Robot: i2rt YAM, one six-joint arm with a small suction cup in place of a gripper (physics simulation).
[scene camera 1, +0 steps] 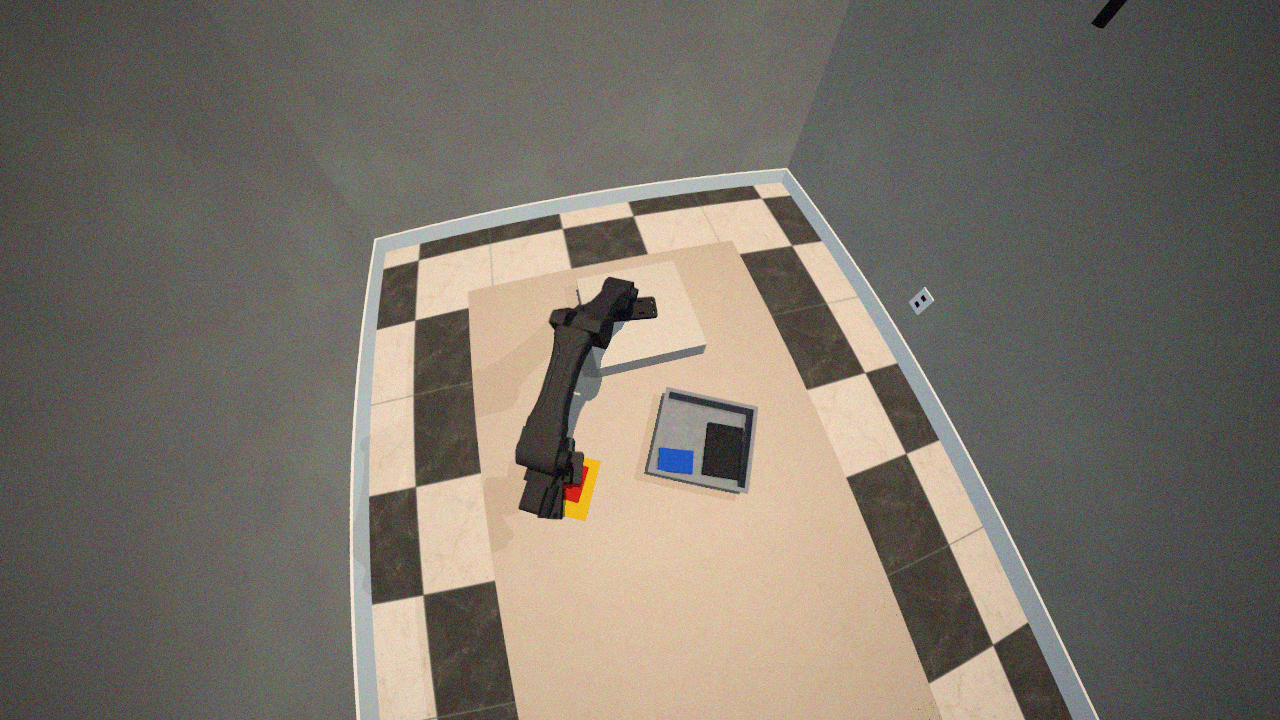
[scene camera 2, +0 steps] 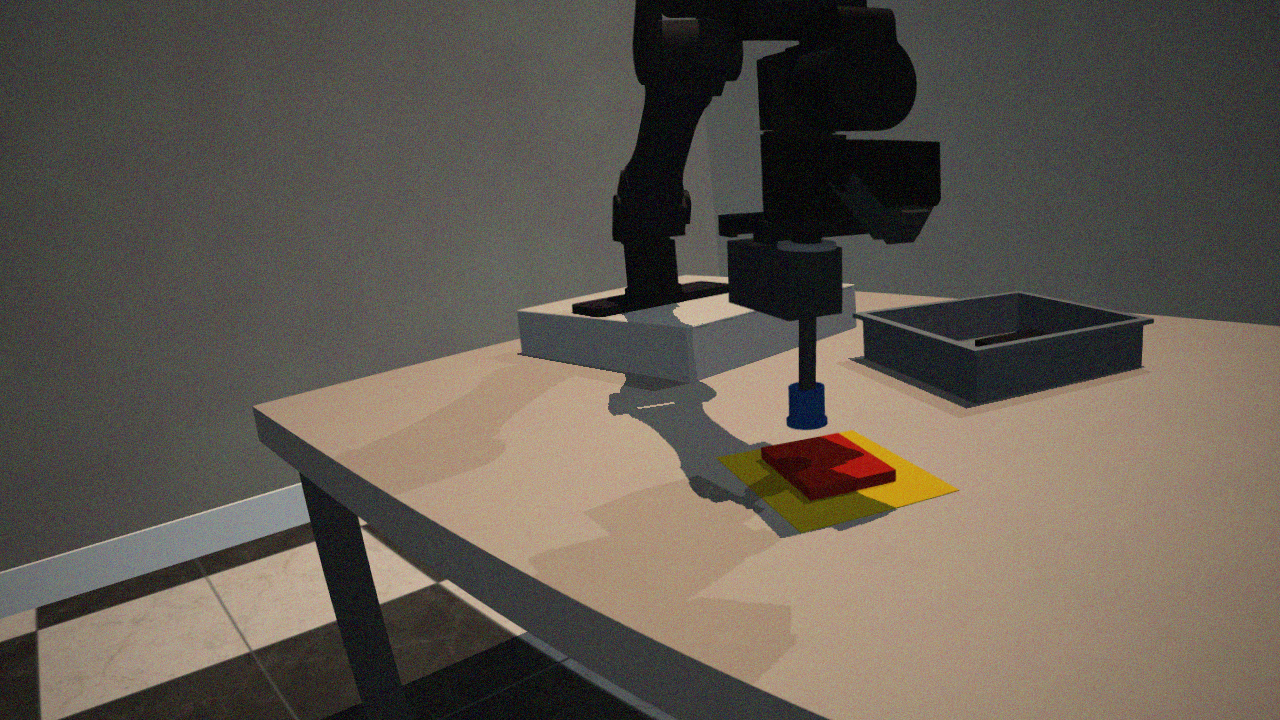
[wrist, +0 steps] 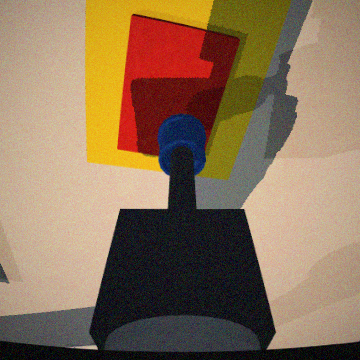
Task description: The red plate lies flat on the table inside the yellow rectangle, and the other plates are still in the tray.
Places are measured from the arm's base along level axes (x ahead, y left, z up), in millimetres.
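Pixels of known places: end effector, tool point: [scene camera 2: 806, 423] [wrist: 181, 136]; arm's base, origin of the base link: [scene camera 1: 621, 310] [scene camera 2: 654, 301].
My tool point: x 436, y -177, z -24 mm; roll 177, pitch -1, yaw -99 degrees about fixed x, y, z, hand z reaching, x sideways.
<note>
Ahead of a thing's pixels: the offset from my tool point to its top centre. "spot": to the spot under its first point.
The red plate {dx +15, dy +4, dz -24 mm} [scene camera 1: 572, 493] [scene camera 2: 868, 467] [wrist: 160, 60] lies flat inside the yellow rectangle {spot: dx +26, dy +53, dz -33 mm} [scene camera 1: 591, 484] [scene camera 2: 926, 488] [wrist: 103, 100], with yellow showing around it in the wrist view. My gripper, a blue suction cup [scene camera 2: 806, 419] [wrist: 182, 137], is open and holds nothing. It hangs a little above the table, apart from the plate, near its edge on the arm-base side. In scene camera 1 the arm hides the cup and part of the plate and rectangle. The blue plate {dx -7, dy +269, dz -21 mm} [scene camera 1: 675, 461] and the black plate {dx -16, dy +395, dz -20 mm} [scene camera 1: 723, 450] lie in the grey tray {dx -45, dy +346, dz +17 mm} [scene camera 1: 752, 447] [scene camera 2: 1056, 371].
The white base block [scene camera 1: 671, 313] [scene camera 2: 604, 342] under the arm stands behind the rectangle. The grey tray's raised walls stand to the right of the rectangle. The table's edge [scene camera 2: 501, 562] runs along the left and front in scene camera 2. Arm shadows fall across the table.
</note>
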